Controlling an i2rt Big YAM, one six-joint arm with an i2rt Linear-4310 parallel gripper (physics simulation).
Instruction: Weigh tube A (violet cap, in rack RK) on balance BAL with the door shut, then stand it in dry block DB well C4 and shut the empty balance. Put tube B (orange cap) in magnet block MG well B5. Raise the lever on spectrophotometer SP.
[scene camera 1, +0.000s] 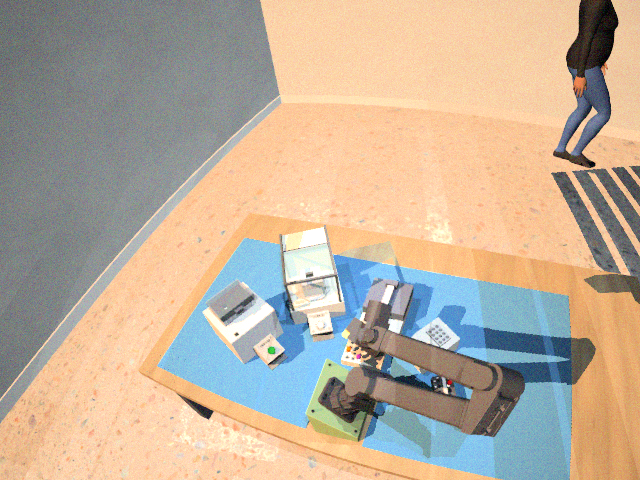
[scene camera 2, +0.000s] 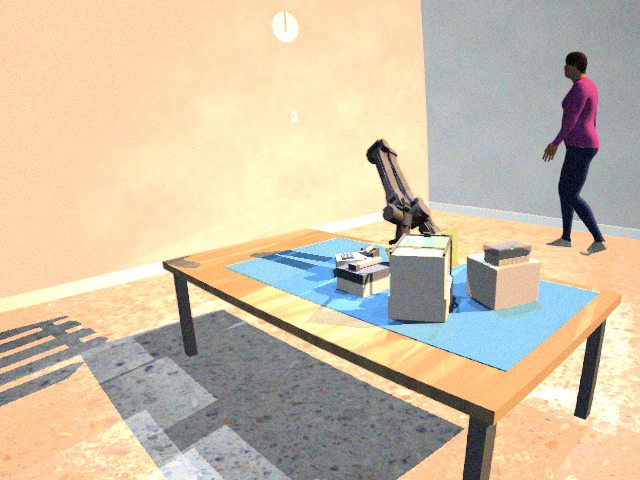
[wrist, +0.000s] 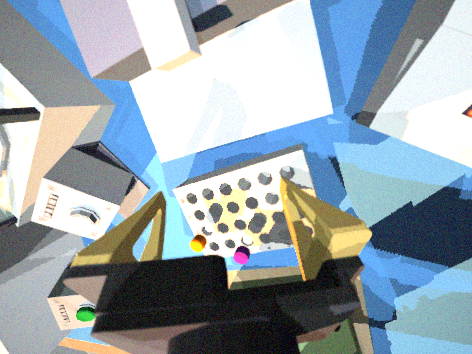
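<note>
Tube A's violet cap (scene camera 1: 358, 356) (wrist: 242, 254) and tube B's orange cap (scene camera 1: 349, 348) (wrist: 198, 243) show at the near edge of the white rack RK (wrist: 300, 162), close to the arm base. My gripper (wrist: 222, 190) is open and empty, its fingers spread above the rack; both caps lie in view between and below them, untouched. Balance BAL (scene camera 1: 305, 242) (scene camera 2: 417, 289) is the glass-topped box; its door state is unclear. A grey instrument with a white bar (scene camera 1: 403, 299) (scene camera 2: 361, 281) (wrist: 100, 35) stands beyond the rack. A white block with holes (scene camera 1: 424, 333) stands to its right.
A white box with a dark slot (scene camera 1: 253, 322) (scene camera 2: 516, 286) stands left of the balance, with a green button (scene camera 1: 271, 350) (wrist: 86, 314) on its front panel. A small dark holder with a red part (scene camera 1: 442, 384) sits under the arm. The green arm base (scene camera 1: 323, 379) is near the rack.
</note>
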